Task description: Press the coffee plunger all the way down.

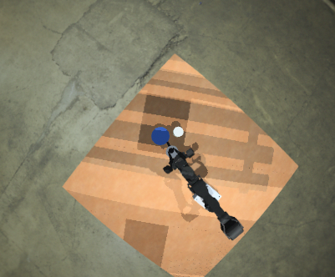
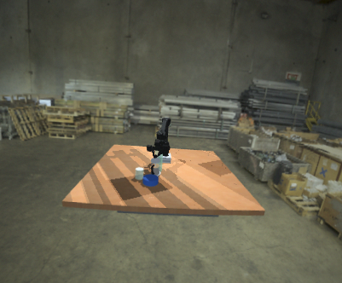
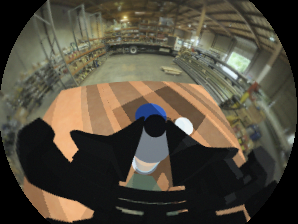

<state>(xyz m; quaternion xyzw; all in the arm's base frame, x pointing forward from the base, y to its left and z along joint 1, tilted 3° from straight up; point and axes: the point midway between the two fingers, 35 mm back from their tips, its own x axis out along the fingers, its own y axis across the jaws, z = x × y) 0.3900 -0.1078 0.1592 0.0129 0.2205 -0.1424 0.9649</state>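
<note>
Now: the coffee press 20 mm behind my gripper tip and 90 mm below it.
</note>
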